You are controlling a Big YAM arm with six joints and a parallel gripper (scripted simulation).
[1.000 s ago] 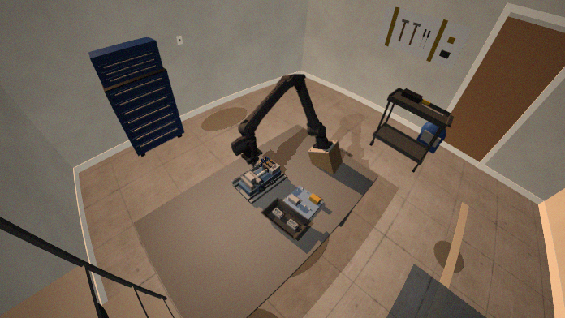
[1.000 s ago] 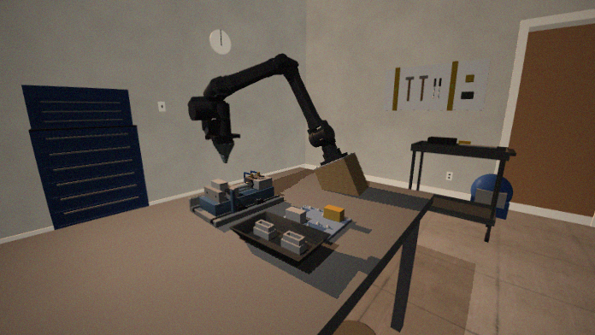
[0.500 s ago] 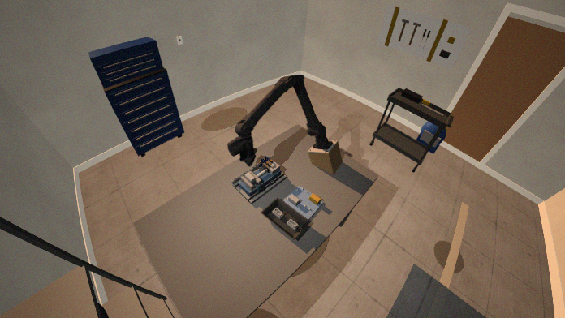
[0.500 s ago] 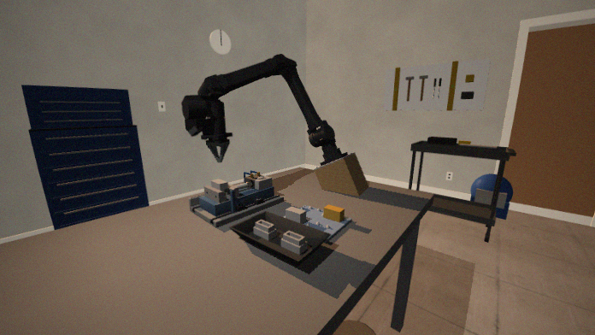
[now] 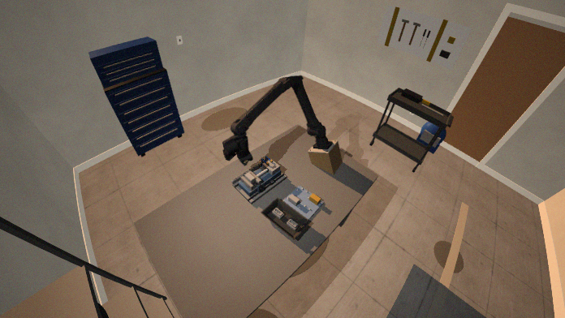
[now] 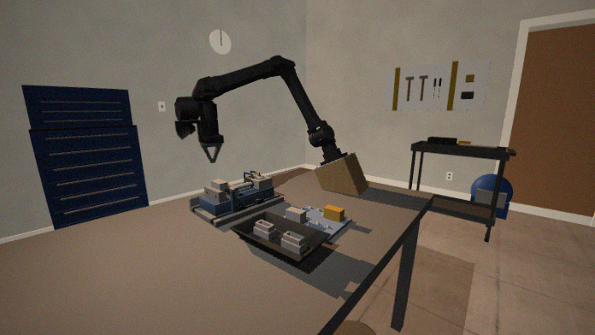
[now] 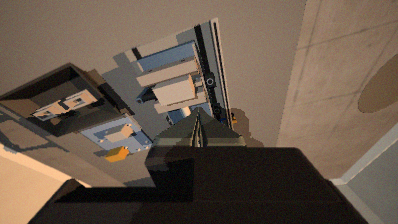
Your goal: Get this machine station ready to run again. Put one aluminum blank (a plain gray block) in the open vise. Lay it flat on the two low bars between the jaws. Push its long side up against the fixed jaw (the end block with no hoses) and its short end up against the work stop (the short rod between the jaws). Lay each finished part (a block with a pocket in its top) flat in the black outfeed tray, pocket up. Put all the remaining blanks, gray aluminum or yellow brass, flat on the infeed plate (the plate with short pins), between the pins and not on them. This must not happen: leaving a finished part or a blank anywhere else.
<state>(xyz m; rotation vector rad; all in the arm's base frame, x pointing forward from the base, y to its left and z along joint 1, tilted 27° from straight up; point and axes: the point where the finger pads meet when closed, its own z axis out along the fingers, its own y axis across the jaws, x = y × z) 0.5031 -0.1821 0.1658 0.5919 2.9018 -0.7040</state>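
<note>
My gripper is now 14 cm above the vise, 7 cm past it and 5 cm to the right of it. The rest, counted from my hand: yellow brass blank 40 cm to the left, 16 cm below, 16 cm behind.
</note>
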